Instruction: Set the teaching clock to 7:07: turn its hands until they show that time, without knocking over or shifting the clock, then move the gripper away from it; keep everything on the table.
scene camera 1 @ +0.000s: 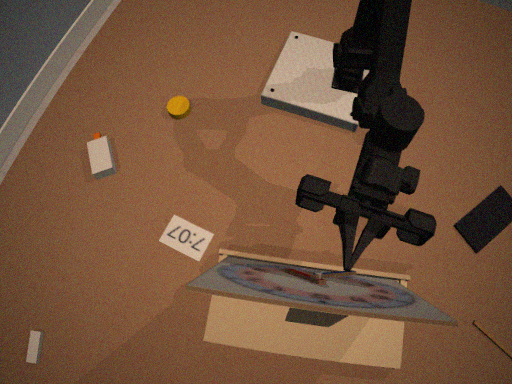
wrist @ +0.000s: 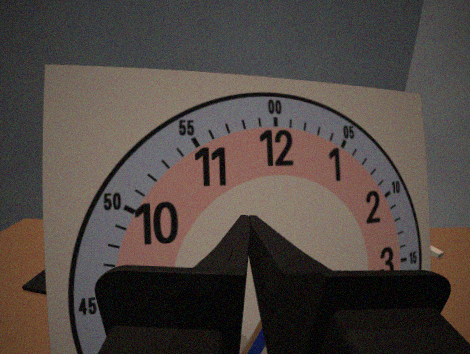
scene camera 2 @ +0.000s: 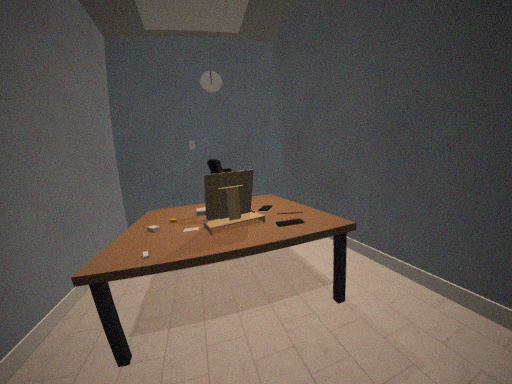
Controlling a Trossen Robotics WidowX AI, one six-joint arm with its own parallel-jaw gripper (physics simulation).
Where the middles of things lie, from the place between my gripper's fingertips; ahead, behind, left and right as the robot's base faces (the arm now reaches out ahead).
Scene:
My hand is 2 cm short of the teaching clock (scene camera 1: pixel 355 295), 3 cm to the left of it and 6 cm above it. From my hand the other things lie so: white block with orange cap (scene camera 1: pixel 100 152) 17 cm behind, 50 cm to the right, 22 cm below.

